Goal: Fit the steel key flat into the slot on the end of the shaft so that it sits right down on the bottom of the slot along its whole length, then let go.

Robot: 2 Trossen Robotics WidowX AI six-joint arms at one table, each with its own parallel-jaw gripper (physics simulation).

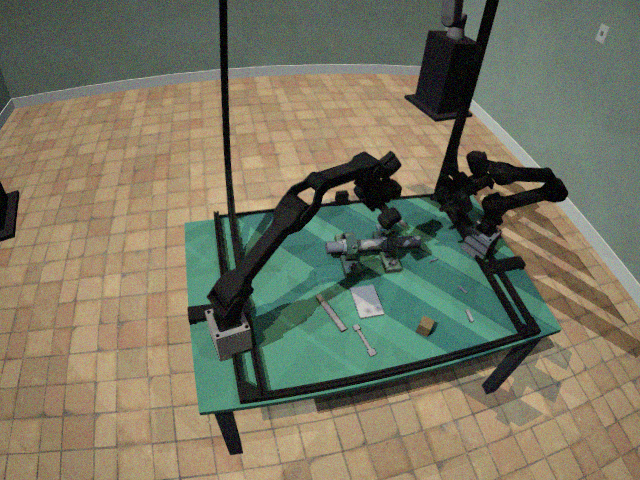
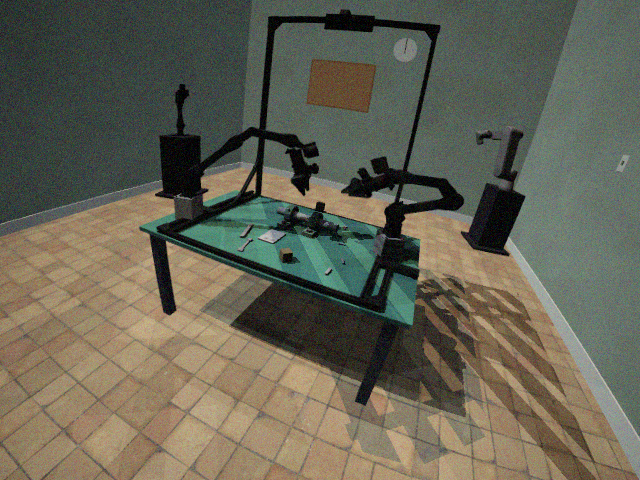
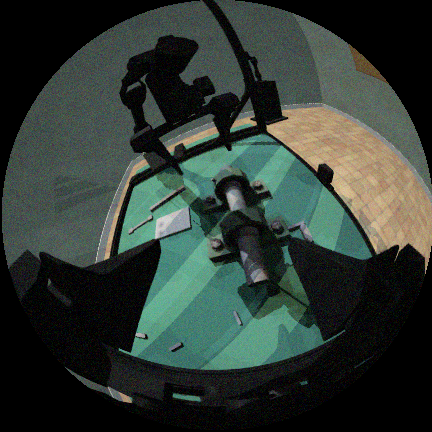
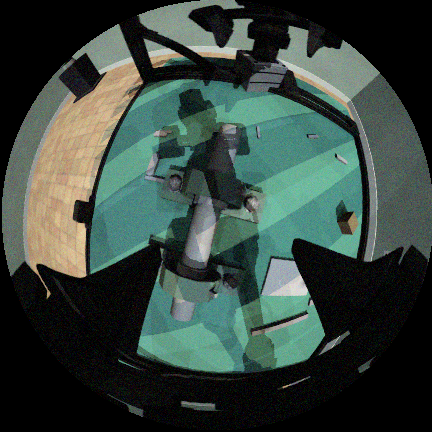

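Seen in the pictures: left gripper, between the fingertips: (image 1: 434, 205) (image 2: 344, 193) (image 3: 226, 246) (image 4: 262, 45); right gripper, between the fingertips: (image 2: 306, 193) (image 3: 206, 161) (image 4: 228, 249); left arm's base, origin of its link: (image 1: 486, 229) (image 2: 391, 234) (image 4: 261, 56); right arm's base, origin of its link: (image 1: 227, 319) (image 2: 188, 195).
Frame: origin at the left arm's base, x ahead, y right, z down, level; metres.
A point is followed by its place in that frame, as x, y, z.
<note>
The grey shaft (image 1: 369, 244) {0.371, 0.253, 0.044} (image 2: 326, 225) {0.258, 0.170, 0.053} (image 3: 248, 250) {0.255, 0.189, 0.039} (image 4: 200, 232) {0.355, 0.258, 0.039} lies through two green bearing blocks. Its slot is too dark and small to make out, and I cannot tell whether a key is in it. Small steel bars lie loose on the table: one near the shaft end (image 1: 433, 259) {0.192, 0.085, 0.102} (image 3: 237, 318) {0.190, 0.084, 0.102} (image 4: 258, 132) {0.197, 0.086, 0.102}, a second (image 1: 462, 289) {0.223, -0.071, 0.102} (image 3: 176, 347) {0.217, -0.070, 0.102} (image 4: 312, 136) {0.223, -0.068, 0.103} and a third (image 1: 469, 315) {0.299, -0.153, 0.100} (image 4: 341, 159) {0.299, -0.150, 0.101}. I cannot tell which is the steel key. My left gripper (image 2: 355, 191) {0.204, 0.144, -0.120} (image 3: 226, 246) {0.204, 0.144, -0.120} is open and empty above the table, beyond the shaft end. My right gripper (image 2: 302, 190) {0.366, 0.235, -0.078} (image 4: 228, 249) {0.366, 0.235, -0.078} is open and empty above the shaft.
A pale plate (image 1: 367, 301) {0.514, 0.118, 0.102} (image 3: 173, 223) {0.502, 0.125, 0.102}, a long flat bar (image 1: 331, 312) {0.633, 0.160, 0.098} (image 3: 167, 199) {0.624, 0.163, 0.106}, a wrench-like piece (image 1: 364, 339) {0.625, 0.027, 0.103} (image 3: 141, 224) {0.619, 0.032, 0.107} and a brown block (image 1: 425, 326) {0.472, -0.080, 0.068} (image 4: 347, 223) {0.451, -0.051, 0.071} lie in front of the shaft. A bent pale piece (image 3: 302, 231) {0.209, 0.312, 0.099} (image 4: 152, 167) {0.210, 0.316, 0.098} lies behind it. Black rails edge the table.
</note>
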